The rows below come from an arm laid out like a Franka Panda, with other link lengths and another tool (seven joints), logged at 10 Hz.
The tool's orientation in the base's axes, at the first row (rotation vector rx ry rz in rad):
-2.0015 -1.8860 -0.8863
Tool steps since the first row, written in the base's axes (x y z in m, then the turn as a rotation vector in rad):
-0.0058 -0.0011 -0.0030 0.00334 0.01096 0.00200
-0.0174 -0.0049 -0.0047 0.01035 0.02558 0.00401
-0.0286 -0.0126 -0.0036 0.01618 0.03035 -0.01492
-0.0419 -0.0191 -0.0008 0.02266 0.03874 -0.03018
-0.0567 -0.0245 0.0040 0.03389 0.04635 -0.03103
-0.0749 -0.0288 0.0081 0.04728 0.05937 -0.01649
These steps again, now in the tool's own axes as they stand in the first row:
-0.0025 -0.0061 0.0002 0.01000 0.00225 0.00550
-0.0063 -0.0172 -0.0035 0.02289 0.00757 0.01401
-0.0117 -0.0268 -0.0116 0.01563 0.00840 0.03302
-0.0150 -0.0382 -0.0209 0.01343 0.01020 0.05139
-0.0163 -0.0507 -0.0315 0.01886 0.01988 0.05923
-0.0169 -0.0669 -0.0418 0.03758 0.03435 0.05865

